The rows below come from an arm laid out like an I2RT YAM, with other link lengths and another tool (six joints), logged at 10 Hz.
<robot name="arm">
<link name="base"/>
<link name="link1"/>
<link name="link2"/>
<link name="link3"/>
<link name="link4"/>
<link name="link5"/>
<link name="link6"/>
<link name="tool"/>
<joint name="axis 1" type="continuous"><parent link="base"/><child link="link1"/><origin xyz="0 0 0.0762"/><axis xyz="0 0 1"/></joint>
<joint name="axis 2" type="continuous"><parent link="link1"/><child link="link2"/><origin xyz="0.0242 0.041 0.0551"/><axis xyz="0 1 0"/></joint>
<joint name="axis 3" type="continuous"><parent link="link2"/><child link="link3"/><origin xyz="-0.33 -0.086 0"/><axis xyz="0 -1 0"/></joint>
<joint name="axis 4" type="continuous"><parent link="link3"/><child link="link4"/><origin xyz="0.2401 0.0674 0.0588"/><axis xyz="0 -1 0"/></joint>
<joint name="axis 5" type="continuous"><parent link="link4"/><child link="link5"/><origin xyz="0.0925 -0.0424 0.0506"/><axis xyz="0 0 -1"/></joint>
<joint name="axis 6" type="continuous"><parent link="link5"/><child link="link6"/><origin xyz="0.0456 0 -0.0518"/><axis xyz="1 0 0"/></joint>
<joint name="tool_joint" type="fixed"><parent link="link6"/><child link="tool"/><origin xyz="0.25 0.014 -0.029" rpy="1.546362 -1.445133 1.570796"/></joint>
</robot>
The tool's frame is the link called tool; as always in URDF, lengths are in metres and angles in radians. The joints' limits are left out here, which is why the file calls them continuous.
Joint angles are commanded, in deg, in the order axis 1, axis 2, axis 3, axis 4, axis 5, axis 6. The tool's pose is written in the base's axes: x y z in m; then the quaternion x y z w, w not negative. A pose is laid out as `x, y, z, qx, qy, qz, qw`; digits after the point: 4 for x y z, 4 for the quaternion.
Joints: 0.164 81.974 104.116 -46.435 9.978 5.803
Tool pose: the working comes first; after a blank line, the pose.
Where each joint sits with the arm in this pose, in the base's axes (m; each line is computed from the numbers above, not from the rounded line before):
axis 1: 0.0000 0.0000 0.0762
axis 2: 0.0241 0.0411 0.1313
axis 3: -0.0217 -0.0451 0.4581
axis 4: 0.1783 0.0229 0.6030
axis 5: 0.2835 -0.0192 0.6111
axis 6: 0.3032 -0.0270 0.5454
the tool: 0.5191 -0.0531 0.4179

0.5191, -0.0531, 0.4179, 0.8364, -0.0424, 0.5391, 0.0891
